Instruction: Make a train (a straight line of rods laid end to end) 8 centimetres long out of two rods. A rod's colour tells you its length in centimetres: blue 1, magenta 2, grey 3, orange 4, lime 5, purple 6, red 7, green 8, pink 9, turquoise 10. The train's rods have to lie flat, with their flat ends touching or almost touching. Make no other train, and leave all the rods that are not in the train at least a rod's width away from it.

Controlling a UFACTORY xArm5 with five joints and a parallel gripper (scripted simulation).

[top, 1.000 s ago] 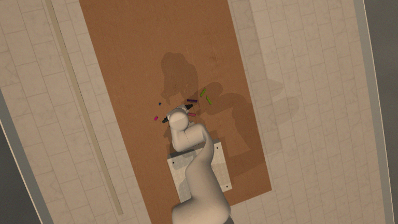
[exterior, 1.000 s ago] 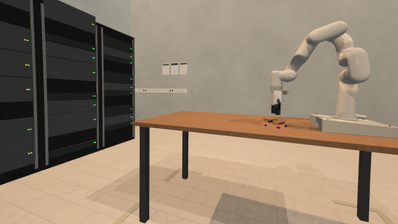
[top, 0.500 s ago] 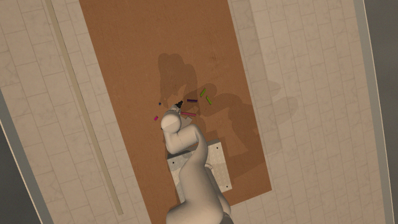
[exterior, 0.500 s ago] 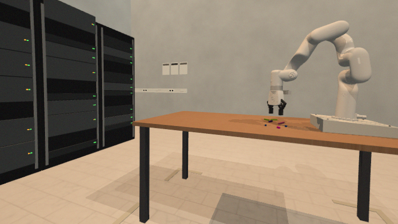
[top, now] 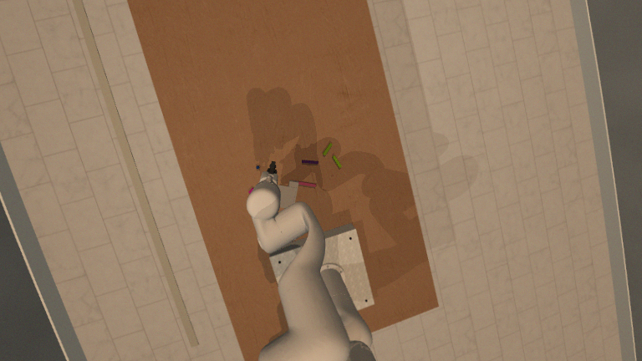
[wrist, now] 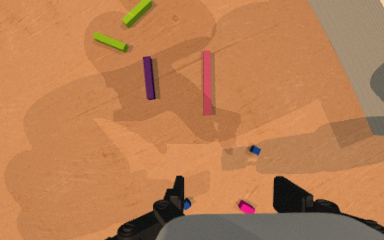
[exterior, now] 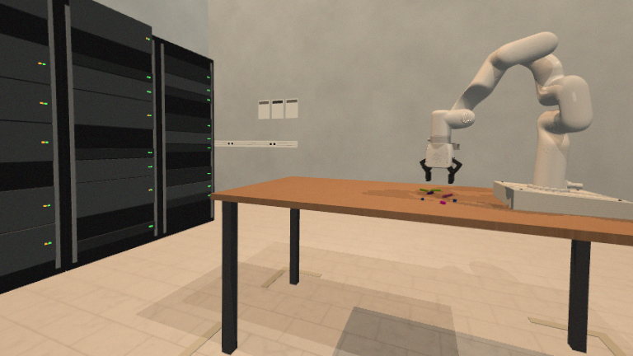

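Right now my hand is 80 mm above the magenta rod, 70 mm to the right of it and 30 mm past it. From my hand the other things lie so: blue rod: 80 mm below, 60 mm ahead, 40 mm to the left; purple rod: 150 mm to the right, 80 mm below, 60 mm ahead; pink rod: 120 mm to the right, 80 mm below, 20 mm behind.
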